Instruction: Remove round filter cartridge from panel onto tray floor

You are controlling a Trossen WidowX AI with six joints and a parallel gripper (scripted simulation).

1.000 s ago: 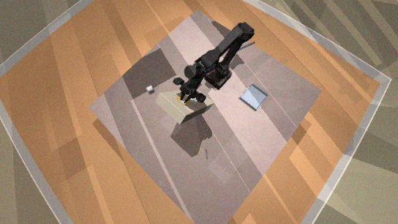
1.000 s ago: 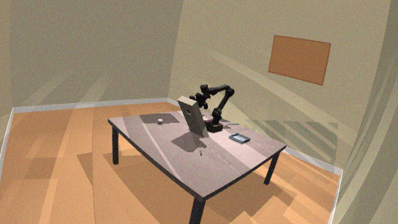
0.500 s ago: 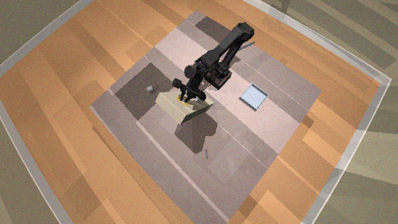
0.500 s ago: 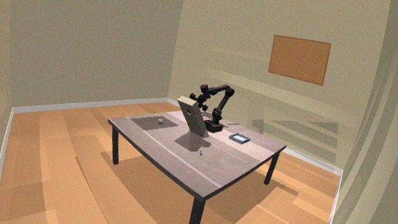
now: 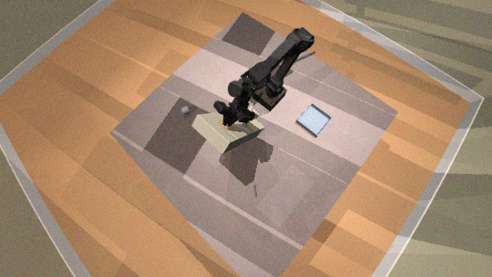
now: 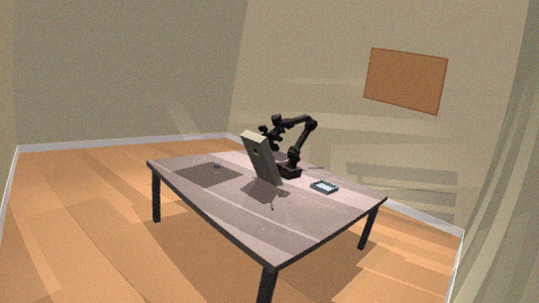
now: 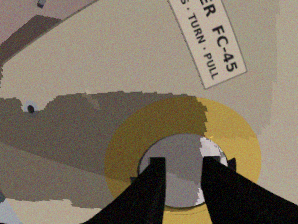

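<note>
Right now my gripper tip is 40 mm past the beige service panel, 10 mm to the left of it and 80 mm above it. Round my gripper tip: grey-blue tray 460 mm behind, 190 mm to the left, 250 mm below; grey filter cartridge 10 mm ahead, 10 mm below; small grey piece 70 mm ahead, 300 mm to the left, 250 mm below.
</note>
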